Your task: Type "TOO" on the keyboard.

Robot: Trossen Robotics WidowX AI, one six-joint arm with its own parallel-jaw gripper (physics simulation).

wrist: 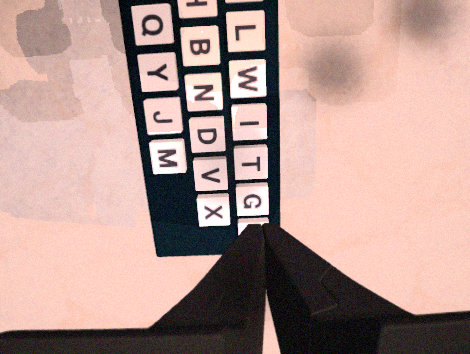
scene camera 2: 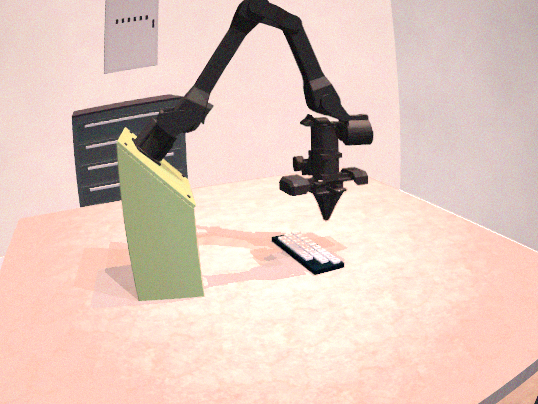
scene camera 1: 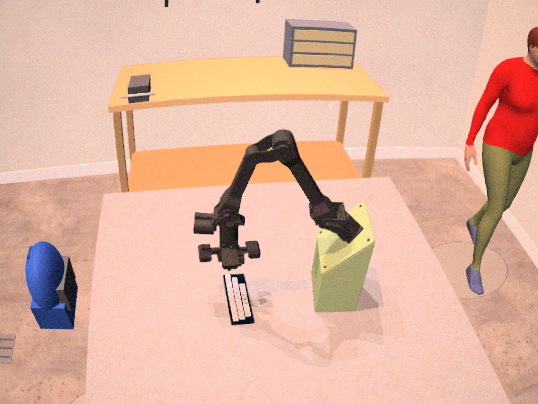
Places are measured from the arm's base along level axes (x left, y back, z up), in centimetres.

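Pixels of known places: gripper, fingertip midpoint: [wrist: 261, 237] [scene camera 2: 326, 220] [scene camera 1: 229, 270]; arm's base at its link origin: [scene camera 2: 145, 152] [scene camera 1: 351, 231].
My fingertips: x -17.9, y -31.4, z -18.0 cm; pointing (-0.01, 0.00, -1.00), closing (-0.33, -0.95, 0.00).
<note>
Ahead of a thing's pixels: the offset from my fingertips to its top centre.
The keyboard @(dx +5.4, dy +0.4, dz -7.4 cm) [scene camera 1: 238, 300] [scene camera 2: 307, 253] [wrist: 172, 237] lies flat on the table, dark with white letter keys in three rows. My gripper [scene camera 1: 229, 268] [scene camera 2: 326, 218] [wrist: 261, 237] is shut and empty, pointing down, with its tips above the keyboard and apart from it. In the wrist view the tips overlap a partly hidden key at the end of the right row, whose letter cannot be read. The G key @(dx -2.1, dy +0.8, dz -7.4 cm) [wrist: 252, 200] is just above the tips in that view, and the T key @(dx -0.1, dy +0.1, dz -7.4 cm) [wrist: 251, 162] is above G. The O key does not show in the wrist view.
The arm's base is on a green pedestal [scene camera 1: 337, 285] [scene camera 2: 162, 240] beside the keyboard. A wooden bench [scene camera 1: 225, 82] with a drawer box [scene camera 1: 322, 47] stands behind the table. A blue object [scene camera 1: 45, 275] is at the left and a person in red [scene camera 1: 515, 105] at the right.
</note>
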